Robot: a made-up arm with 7 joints.
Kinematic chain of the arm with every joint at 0, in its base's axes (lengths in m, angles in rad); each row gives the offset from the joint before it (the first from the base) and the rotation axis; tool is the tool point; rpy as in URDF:
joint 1: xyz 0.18 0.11 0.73 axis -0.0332 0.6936 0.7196
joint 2: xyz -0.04 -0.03 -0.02 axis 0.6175 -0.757 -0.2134
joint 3: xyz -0.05 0.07 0 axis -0.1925 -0.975 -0.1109
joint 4: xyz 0.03 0 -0.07 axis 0.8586 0.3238 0.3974
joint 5: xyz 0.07 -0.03 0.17 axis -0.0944 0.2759 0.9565
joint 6: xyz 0 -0.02 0.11 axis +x
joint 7: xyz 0 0.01 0.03 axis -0.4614 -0.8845 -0.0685
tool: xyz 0.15 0.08 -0.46 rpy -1.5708 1.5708 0
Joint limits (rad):
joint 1: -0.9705..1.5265
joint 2: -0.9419..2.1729
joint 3: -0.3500..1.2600
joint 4: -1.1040..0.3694
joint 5: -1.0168..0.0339
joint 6: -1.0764..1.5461
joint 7: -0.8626..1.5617
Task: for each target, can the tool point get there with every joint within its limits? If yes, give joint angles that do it. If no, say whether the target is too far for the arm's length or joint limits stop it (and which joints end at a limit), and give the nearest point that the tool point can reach.
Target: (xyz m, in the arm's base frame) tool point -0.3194 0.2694 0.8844
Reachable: yes | joints -0.6441 1.7564 0.7078 -0.0057 -0.6516 0.9438 -0.4290
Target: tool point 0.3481 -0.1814 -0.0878
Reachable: no: joint limits stop it (at a limit: joint 1, joint 2, joint 4, joint 5, joint 7) | nearest point 0.2788 -0.0791 0.0920 | short by 0.218 m
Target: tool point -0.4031 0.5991 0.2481
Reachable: no: joint limits stop it (at a limit: joint 3, joint 7) | nearest point -0.3067 0.5183 0.3278 | short by 0.149 m
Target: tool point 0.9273 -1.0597 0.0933
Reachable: no: too far | nearest point 0.5072 -0.4382 0.4863 | short by 0.847 m
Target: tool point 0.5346 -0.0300 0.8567
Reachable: yes | joints 0.2878 -0.2960 -0.0317 -0.5557 -0.2968 -0.5930 0.6633
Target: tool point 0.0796 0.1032 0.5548
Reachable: yes | joints 1.0992 1.8773 0.2537 -0.9834 -0.1156 -0.8444 -0.6059
